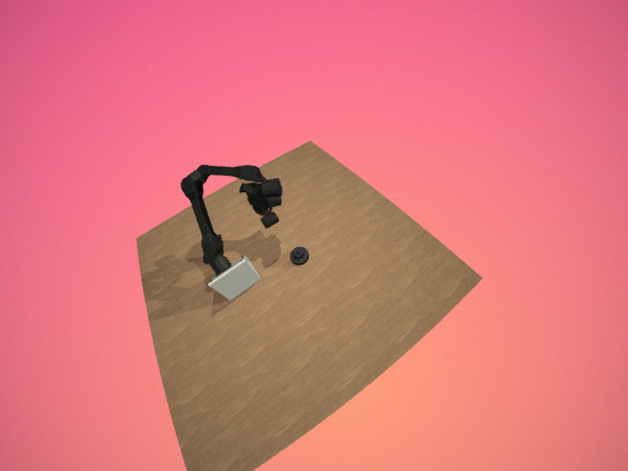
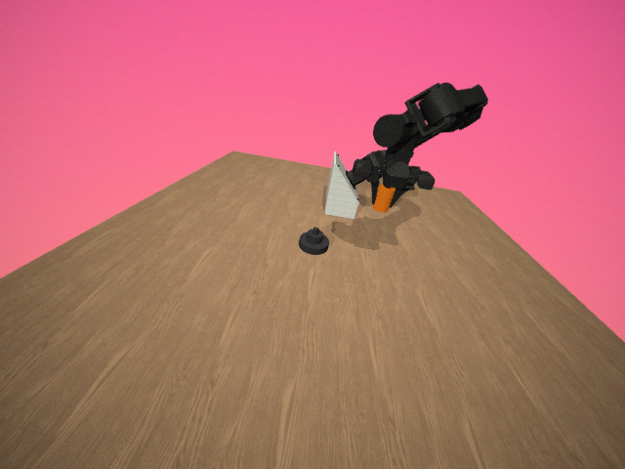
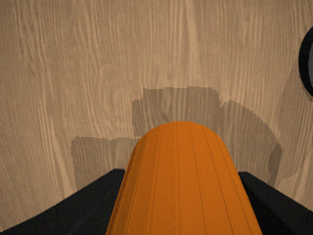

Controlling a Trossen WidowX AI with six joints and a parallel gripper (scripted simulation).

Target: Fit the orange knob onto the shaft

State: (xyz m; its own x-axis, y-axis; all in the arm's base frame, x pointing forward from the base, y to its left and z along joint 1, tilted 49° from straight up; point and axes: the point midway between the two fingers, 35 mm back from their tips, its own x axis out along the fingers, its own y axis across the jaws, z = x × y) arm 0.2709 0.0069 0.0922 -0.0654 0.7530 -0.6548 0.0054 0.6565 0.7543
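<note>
Right now the dark round pedestal is 16 cm to the right of my gripper tip, 11 cm below it and 4 cm ahead of it. Also, from my gripper tip: orange knob 2 cm above.
</note>
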